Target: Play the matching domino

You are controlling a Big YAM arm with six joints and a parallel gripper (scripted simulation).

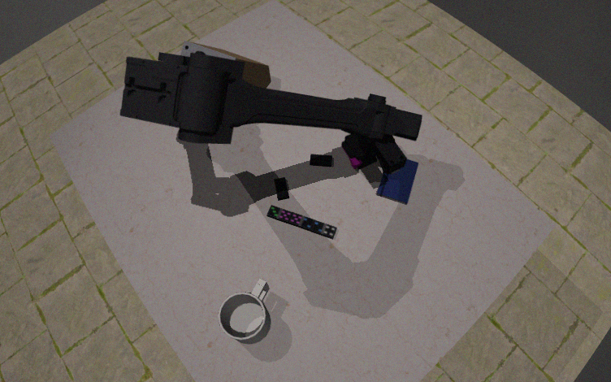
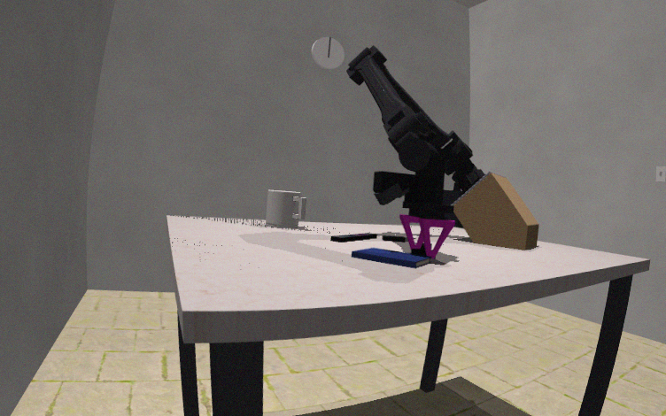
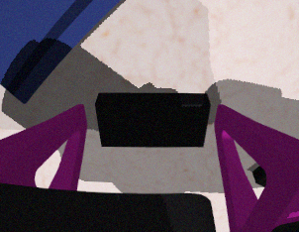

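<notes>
Now: hand right at the domino. Round my hand: blue book 9 cm ahead, 1 cm to the left; mug 47 cm to the right, 6 cm ahead, 3 cm above.
</notes>
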